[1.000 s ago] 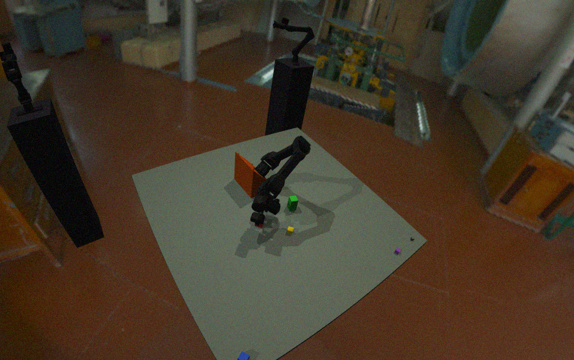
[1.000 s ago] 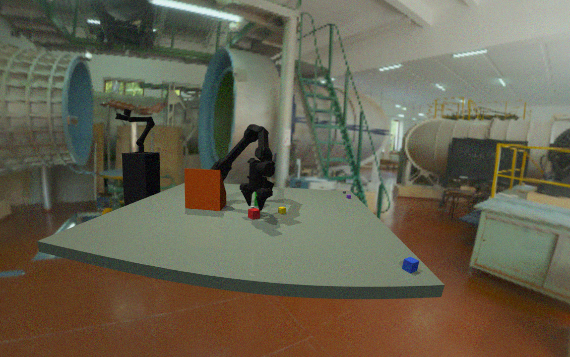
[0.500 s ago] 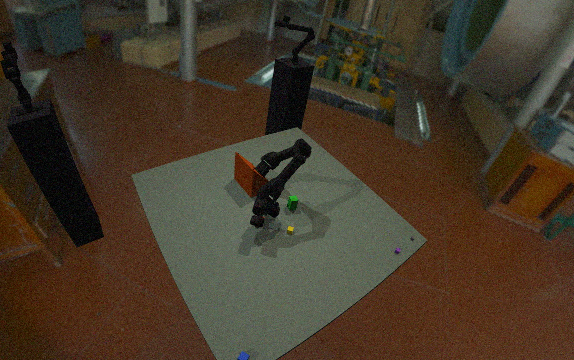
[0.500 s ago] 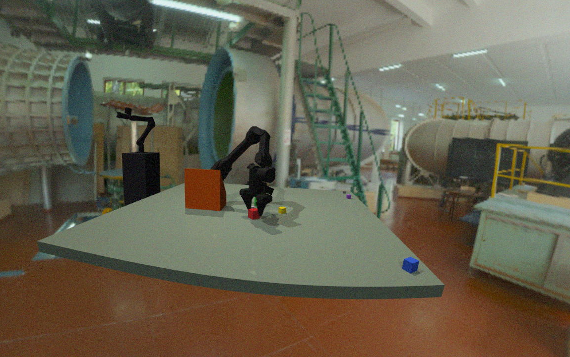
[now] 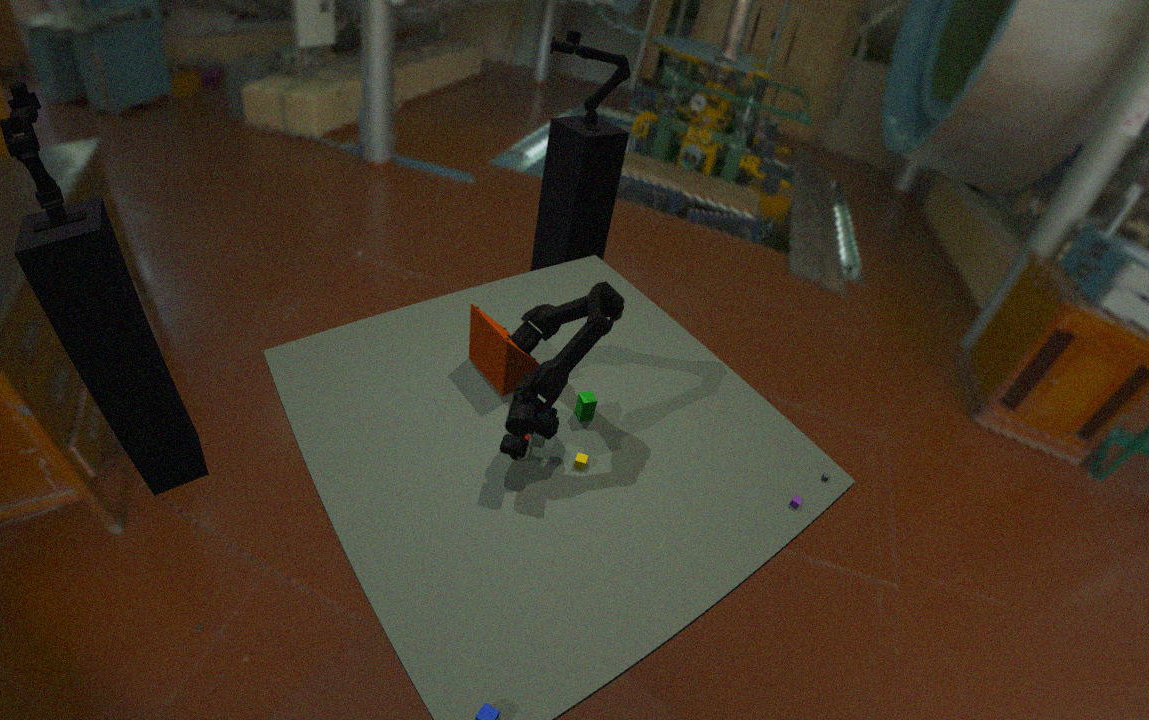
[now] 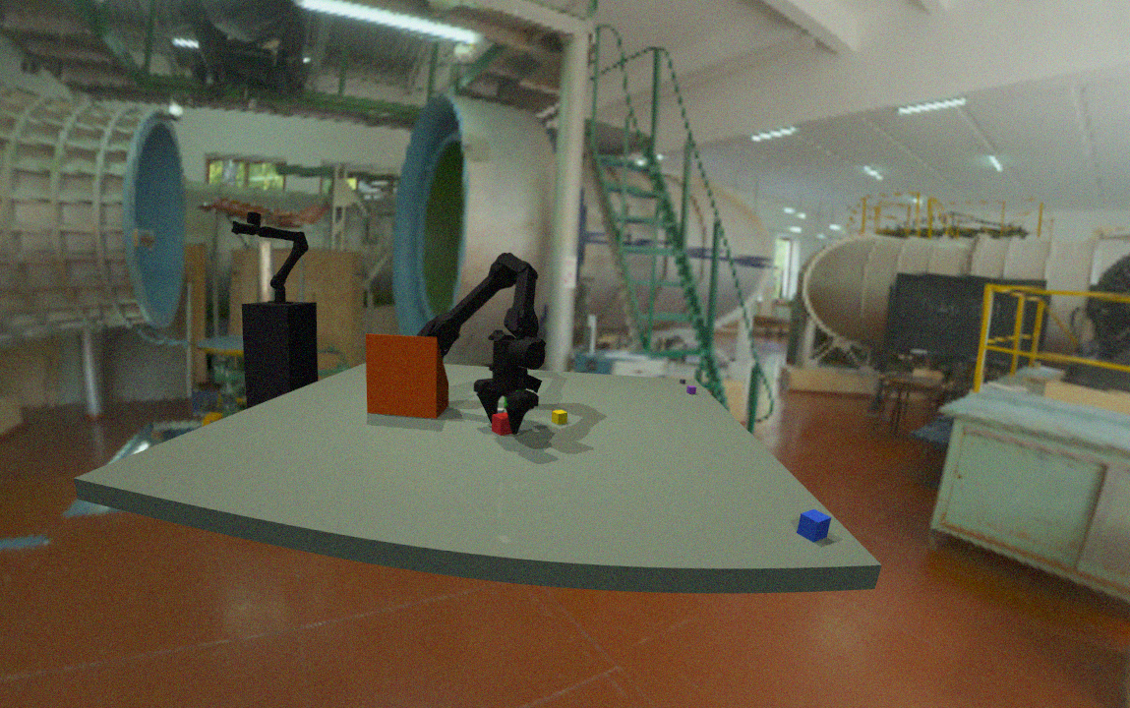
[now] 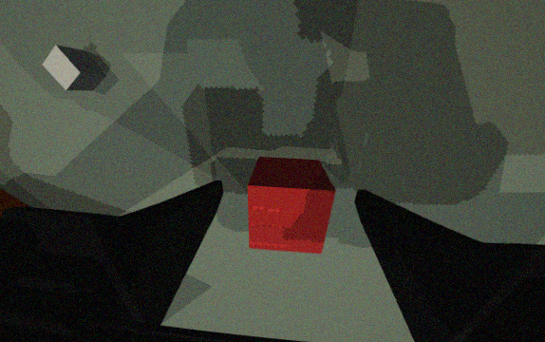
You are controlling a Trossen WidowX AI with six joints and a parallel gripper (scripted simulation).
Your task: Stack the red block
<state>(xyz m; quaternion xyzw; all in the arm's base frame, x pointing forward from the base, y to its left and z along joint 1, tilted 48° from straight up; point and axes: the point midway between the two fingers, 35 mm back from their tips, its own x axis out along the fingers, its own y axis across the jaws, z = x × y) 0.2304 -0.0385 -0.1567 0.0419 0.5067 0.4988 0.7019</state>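
Right now the red block is 10 mm above my gripper tip. Round my gripper tip: blue cube 530 mm ahead, 440 mm to the right, 10 mm above; then yellow cube 130 mm ahead, 110 mm to the left, 10 mm above; then tiny white cube 140 mm to the left, 30 mm behind.
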